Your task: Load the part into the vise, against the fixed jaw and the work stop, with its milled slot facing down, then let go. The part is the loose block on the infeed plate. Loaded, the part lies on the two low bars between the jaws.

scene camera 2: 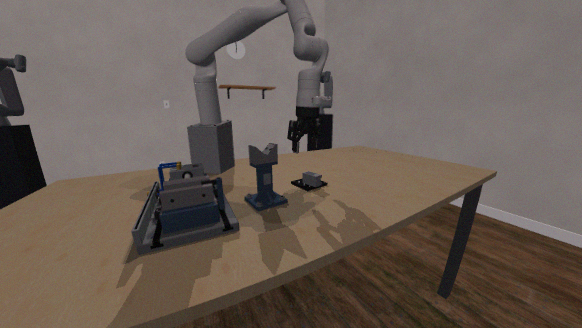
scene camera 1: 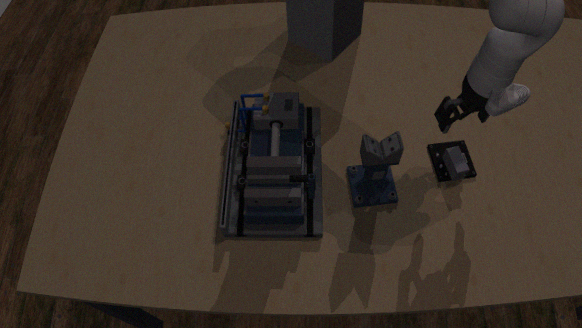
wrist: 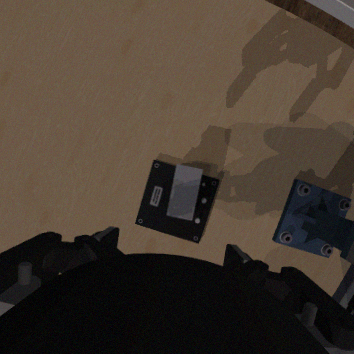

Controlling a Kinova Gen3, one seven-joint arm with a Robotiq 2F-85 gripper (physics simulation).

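Seen in the pictures: gripper, fingertip midpoint: (scene camera 2: 305,150) (scene camera 1: 462,124) (wrist: 170,248); arm's base at its link origin: (scene camera 2: 211,122).
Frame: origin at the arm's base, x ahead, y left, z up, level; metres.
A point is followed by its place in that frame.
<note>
The part, a grey block (scene camera 1: 454,161) @[x 0.434, y 0.237, z -0.167 m] (scene camera 2: 312,179) @[x 0.447, y 0.234, z -0.180 m] (wrist: 185,192) @[x 0.429, y 0.244, z -0.167 m], lies on the black infeed plate (scene camera 1: 440,172) @[x 0.438, y 0.214, z -0.203 m] (scene camera 2: 300,184) @[x 0.412, y 0.210, z -0.203 m] (wrist: 150,215) @[x 0.377, y 0.273, z -0.203 m]. Its milled slot cannot be made out clearly. My gripper (scene camera 1: 464,125) @[x 0.393, y 0.241, z -0.093 m] (scene camera 2: 305,149) @[x 0.393, y 0.241, z -0.093 m] (wrist: 170,248) @[x 0.393, y 0.241, z -0.093 m] is open and empty, pointing down well above the plate. In the wrist view the plate lies ahead of the fingertips. The vise (scene camera 1: 274,215) @[x 0.544, y -0.130, z -0.152 m] (scene camera 2: 190,219) @[x 0.546, y -0.134, z -0.171 m] has two grey jaws with a narrow gap between them. The work stop, a blue post with a black rod (scene camera 1: 300,178) @[x 0.490, y -0.081, z -0.116 m] (scene camera 2: 220,195) @[x 0.494, y -0.063, z -0.154 m], stands at the gap's right end. The low bars are hard to make out.
A blue stand (scene camera 1: 375,192) @[x 0.485, y 0.065, z -0.190 m] (scene camera 2: 265,182) @[x 0.475, y 0.059, z -0.149 m] (wrist: 315,220) @[x 0.458, y 0.079, z -0.177 m] with a grey V-shaped top rises between vise and infeed plate. Blue pipes (scene camera 1: 243,112) (scene camera 2: 161,175) @[x 0.338, y -0.193, z -0.126 m] stand at the vise's back left. The robot's grey pedestal (scene camera 1: 315,30) @[x 0.077, y -0.036, z -0.130 m] (scene camera 2: 207,147) @[x 0.078, y -0.036, z -0.099 m] stands behind the vise.
</note>
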